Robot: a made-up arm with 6 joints.
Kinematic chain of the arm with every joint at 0, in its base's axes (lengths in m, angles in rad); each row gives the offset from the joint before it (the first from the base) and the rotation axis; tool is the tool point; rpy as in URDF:
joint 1: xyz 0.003 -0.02 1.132 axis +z
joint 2: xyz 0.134 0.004 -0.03 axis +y
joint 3: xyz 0.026 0 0.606 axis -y
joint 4: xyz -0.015 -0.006 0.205 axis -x
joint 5: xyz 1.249 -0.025 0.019 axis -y
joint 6: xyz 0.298 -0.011 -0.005 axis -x
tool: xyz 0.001 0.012 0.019 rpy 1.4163 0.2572 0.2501
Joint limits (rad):
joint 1: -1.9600..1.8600
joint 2: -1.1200..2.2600
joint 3: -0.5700..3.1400
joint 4: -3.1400..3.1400
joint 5: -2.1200..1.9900
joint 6: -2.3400..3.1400
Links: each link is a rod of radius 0.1 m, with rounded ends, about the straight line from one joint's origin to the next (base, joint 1, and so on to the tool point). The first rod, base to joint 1, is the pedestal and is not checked.
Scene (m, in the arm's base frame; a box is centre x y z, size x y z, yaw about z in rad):
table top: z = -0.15
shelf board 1: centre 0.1 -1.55 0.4 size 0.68 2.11 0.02 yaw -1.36
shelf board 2: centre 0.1 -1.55 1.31 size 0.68 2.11 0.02 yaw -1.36
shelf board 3: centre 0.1 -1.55 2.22 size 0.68 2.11 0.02 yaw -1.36
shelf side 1: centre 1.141 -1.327 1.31 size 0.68 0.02 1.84 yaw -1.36
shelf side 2: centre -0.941 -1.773 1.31 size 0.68 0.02 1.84 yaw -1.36
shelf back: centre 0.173 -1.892 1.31 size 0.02 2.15 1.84 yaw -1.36
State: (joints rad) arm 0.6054 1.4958 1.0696 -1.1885 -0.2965 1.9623
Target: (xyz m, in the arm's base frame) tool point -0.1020 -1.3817 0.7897
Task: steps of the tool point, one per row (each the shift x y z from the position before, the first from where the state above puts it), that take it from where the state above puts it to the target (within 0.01 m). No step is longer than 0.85 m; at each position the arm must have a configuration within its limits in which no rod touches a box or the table.
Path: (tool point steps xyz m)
1: 0.1983 -0.2419 0.7493
2: -0.1153 -0.3679 0.6866
3: -0.4062 -0.3469 0.5118
4: -0.5921 -0.2103 0.2652
5: -0.6288 -0.0243 -0.0041
6: -0.5184 0.1342 -0.2478
7: -0.3059 0.2049 -0.4253
8: -0.2640 -0.1355 -0.1302
9: -0.2056 -0.2623 -0.1634
10: -0.0883 -0.3550 -0.1918
11: 0.0662 -0.3873 -0.2131
12: 0.2253 -0.3468 -0.2259
13: 0.3542 -0.2389 -0.2295
14: 0.4249 -0.0848 -0.2245

